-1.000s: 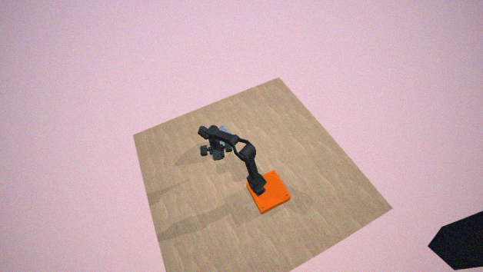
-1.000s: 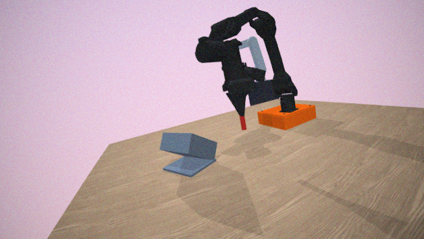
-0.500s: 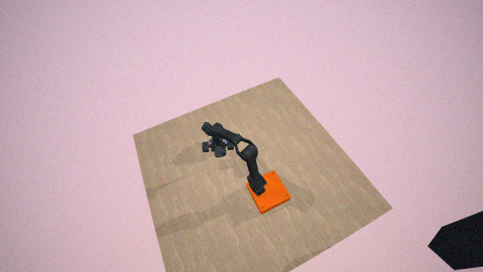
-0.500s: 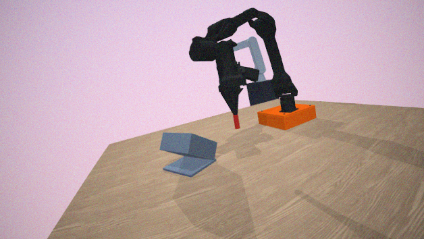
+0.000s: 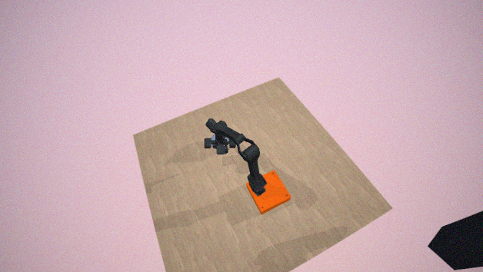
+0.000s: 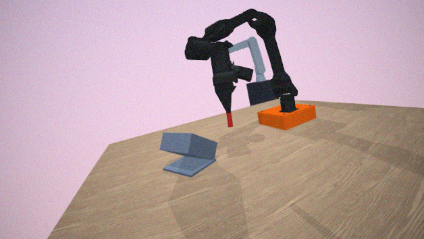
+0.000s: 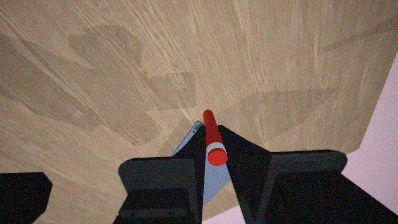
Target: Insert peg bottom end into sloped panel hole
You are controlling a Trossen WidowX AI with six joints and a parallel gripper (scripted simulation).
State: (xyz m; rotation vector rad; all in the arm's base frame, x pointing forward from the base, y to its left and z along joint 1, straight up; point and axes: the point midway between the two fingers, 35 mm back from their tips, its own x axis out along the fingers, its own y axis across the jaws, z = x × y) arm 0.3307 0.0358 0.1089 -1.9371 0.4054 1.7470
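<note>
Now: the sloped panel 110 mm ahead of my gripper tip, 80 mm to the right of it and 80 mm below it. Also, from my gripper tip: red peg: 20 mm above.
</note>
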